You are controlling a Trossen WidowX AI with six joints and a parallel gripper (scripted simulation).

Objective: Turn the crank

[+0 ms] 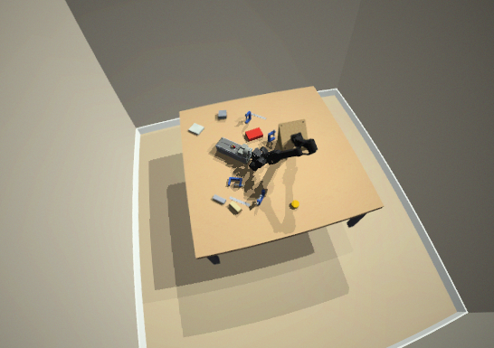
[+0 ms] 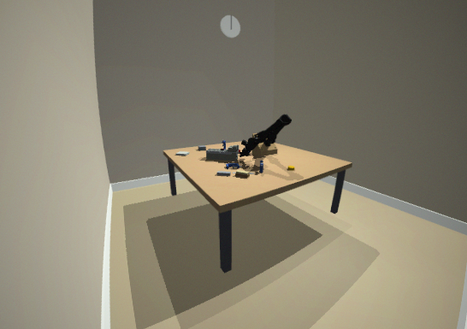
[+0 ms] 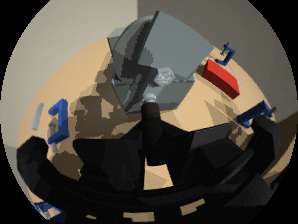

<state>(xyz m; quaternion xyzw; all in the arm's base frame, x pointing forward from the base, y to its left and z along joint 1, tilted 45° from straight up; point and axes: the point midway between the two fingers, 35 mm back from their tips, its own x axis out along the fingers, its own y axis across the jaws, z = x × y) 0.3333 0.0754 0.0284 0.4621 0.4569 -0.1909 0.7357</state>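
Now: gripper tip 1 cm past the dark crank handle, 1 cm to the right of it and 3 cm below it. Round my gripper tip: red pointer (10 cm ahead, 11 cm to the right, 5 cm above); tan block (19 cm ahead, 32 cm to the left, 1 cm below); yellow disc (19 cm behind, 40 cm to the left, 2 cm below).
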